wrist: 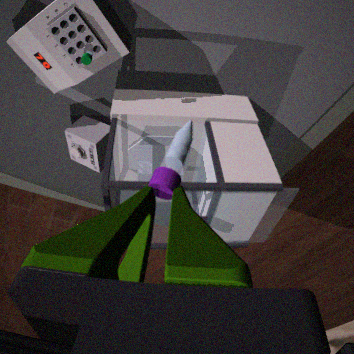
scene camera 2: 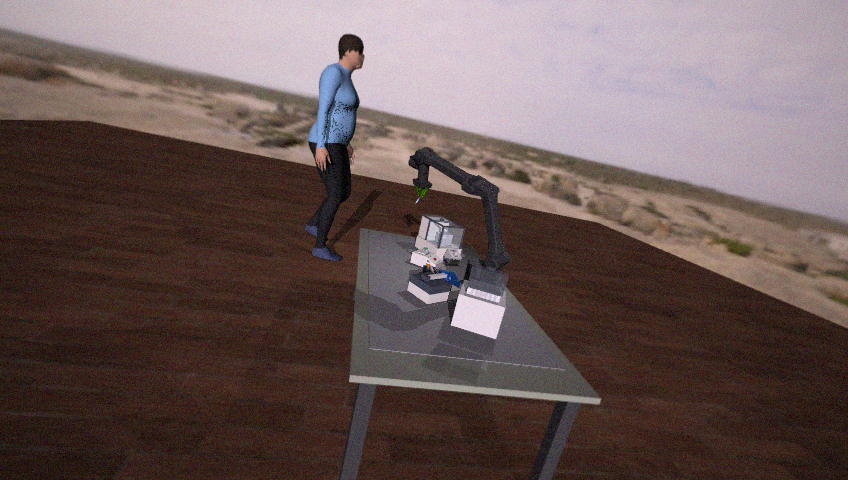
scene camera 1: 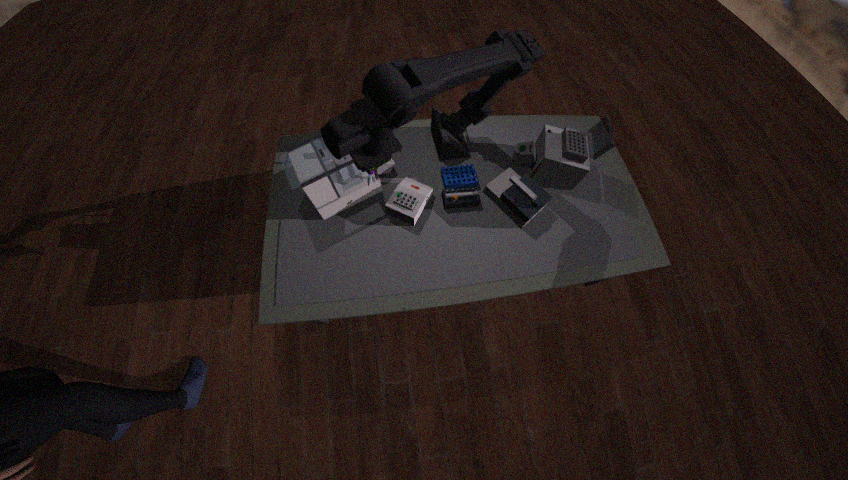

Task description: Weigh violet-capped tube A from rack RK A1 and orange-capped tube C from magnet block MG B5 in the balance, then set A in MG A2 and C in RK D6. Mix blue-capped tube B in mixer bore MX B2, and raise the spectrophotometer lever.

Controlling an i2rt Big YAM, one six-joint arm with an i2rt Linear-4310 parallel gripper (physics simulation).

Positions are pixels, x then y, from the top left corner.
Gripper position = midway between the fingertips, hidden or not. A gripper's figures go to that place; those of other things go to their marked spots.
My gripper (scene camera 1: 368, 169): 0.63 m from the lens. A glass-box balance (scene camera 1: 333, 185) is 0.88 m from the lens.
